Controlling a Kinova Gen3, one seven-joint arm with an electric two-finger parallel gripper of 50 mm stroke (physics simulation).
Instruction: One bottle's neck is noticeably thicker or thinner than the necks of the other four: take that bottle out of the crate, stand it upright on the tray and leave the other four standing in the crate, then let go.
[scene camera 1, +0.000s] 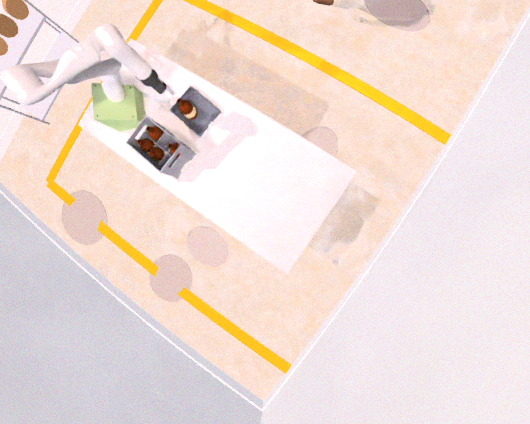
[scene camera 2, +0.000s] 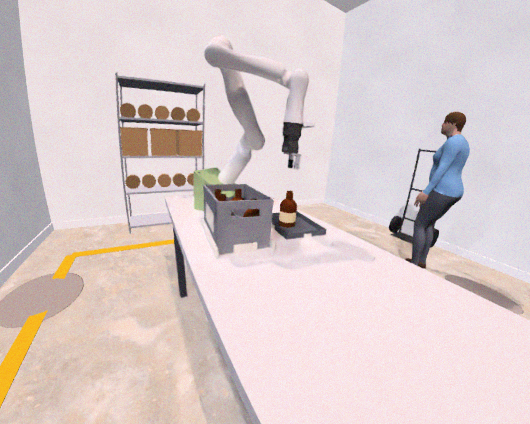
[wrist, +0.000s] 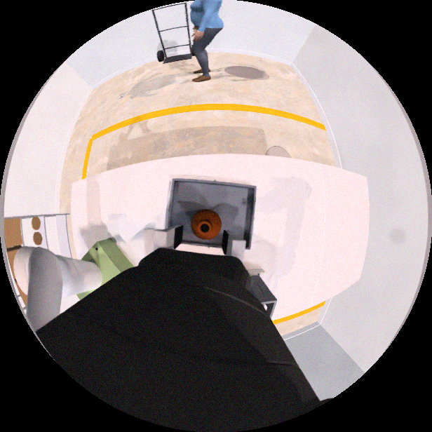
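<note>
A brown bottle with a cream label stands upright on the dark grey tray. My gripper is open and empty; in scene camera 2 it hangs above the bottle, with a gap between fingertips and bottle top. The grey crate stands beside the tray. Several brown bottles are in the crate; their lower parts are hidden by its walls, and their neck widths are too small to compare.
The green robot base stands behind the crate on the white table. A shelf rack stands at the back wall. A person stands by a hand truck beyond the table.
</note>
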